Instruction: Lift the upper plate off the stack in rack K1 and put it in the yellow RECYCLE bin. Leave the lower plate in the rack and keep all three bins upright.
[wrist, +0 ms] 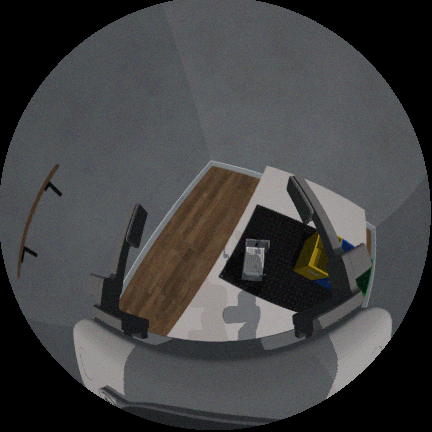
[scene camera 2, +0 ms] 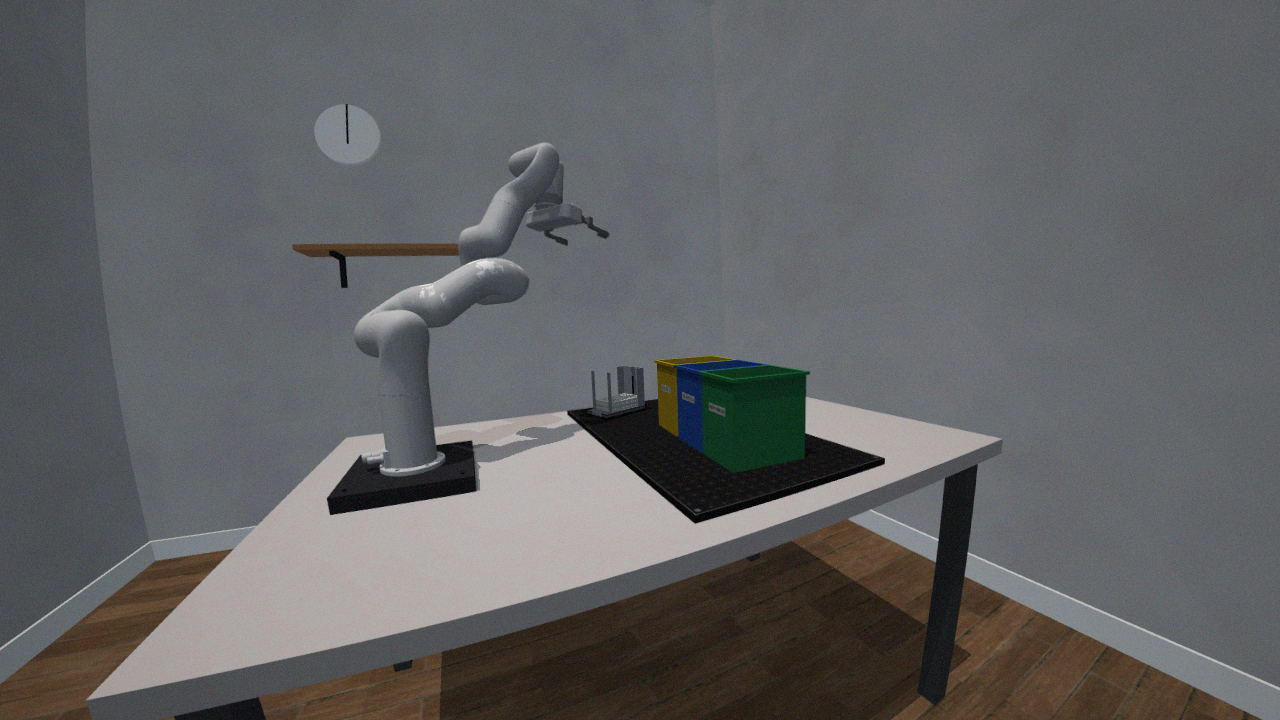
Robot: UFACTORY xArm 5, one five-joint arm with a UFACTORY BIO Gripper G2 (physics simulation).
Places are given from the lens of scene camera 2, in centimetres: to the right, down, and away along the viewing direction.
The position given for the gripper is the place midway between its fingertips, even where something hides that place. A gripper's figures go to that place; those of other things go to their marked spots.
gripper (scene camera 2: 586, 239): -17, -38, 125
green bin (scene camera 2: 753, 417): 21, 11, 75
blue bin (scene camera 2: 689, 382): 11, 5, 90
The marked spots on the green bin and the blue bin are 19 cm apart.
